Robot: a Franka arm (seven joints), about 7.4 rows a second.
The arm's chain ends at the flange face. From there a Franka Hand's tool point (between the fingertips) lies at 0.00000 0.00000 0.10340 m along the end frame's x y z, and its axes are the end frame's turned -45 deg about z.
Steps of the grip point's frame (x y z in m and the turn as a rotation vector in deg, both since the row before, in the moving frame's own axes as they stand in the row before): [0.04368, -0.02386, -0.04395, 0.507, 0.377, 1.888]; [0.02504, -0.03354, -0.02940, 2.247, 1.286, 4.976]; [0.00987, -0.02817, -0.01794, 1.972, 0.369, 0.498]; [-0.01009, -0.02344, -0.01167, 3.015, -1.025, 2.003]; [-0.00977, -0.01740, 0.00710, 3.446, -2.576, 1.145]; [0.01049, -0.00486, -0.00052, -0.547, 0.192, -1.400]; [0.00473, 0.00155, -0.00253, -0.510, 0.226, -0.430]
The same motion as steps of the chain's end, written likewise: [0.01416, -0.04663, -0.04394, 0.625, -0.092, 1.888]; [-0.00498, -0.03687, -0.02929, 2.498, -0.680, 4.976]; [-0.01091, -0.02390, -0.01788, 1.655, -1.133, 0.498]; [-0.01860, -0.00681, -0.01151, 1.407, -2.857, 2.003]; [-0.01155, -0.00421, 0.00739, 0.615, -4.258, 1.145]; [0.00303, -0.01130, -0.00051, -0.251, 0.523, -1.400]; [0.00350, -0.00261, -0.00253, -0.201, 0.520, -0.430]
